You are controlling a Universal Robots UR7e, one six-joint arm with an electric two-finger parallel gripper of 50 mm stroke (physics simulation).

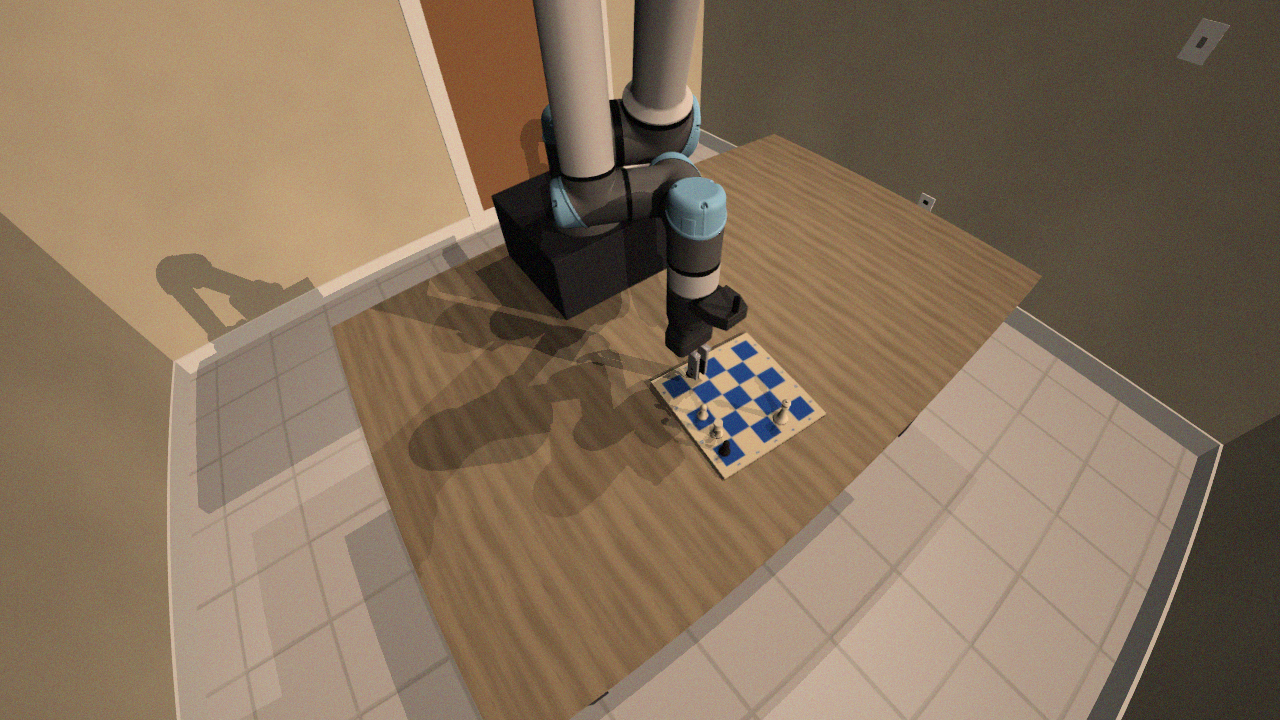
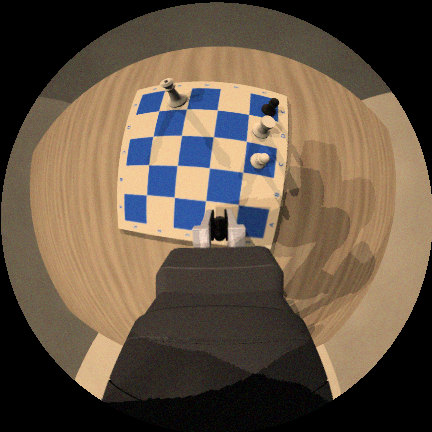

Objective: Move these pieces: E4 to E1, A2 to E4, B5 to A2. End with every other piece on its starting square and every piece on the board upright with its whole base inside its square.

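My gripper is shut on a black piece, low at square A2 of the blue and cream board. The held piece is mostly hidden by the fingers; whether its base touches the board I cannot tell. A tall white piece stands upright on E4. A small black piece stands on E1.
A white piece stands on D1 and a white pawn on C1. The board lies on a wooden table. A black base block carries the arm.
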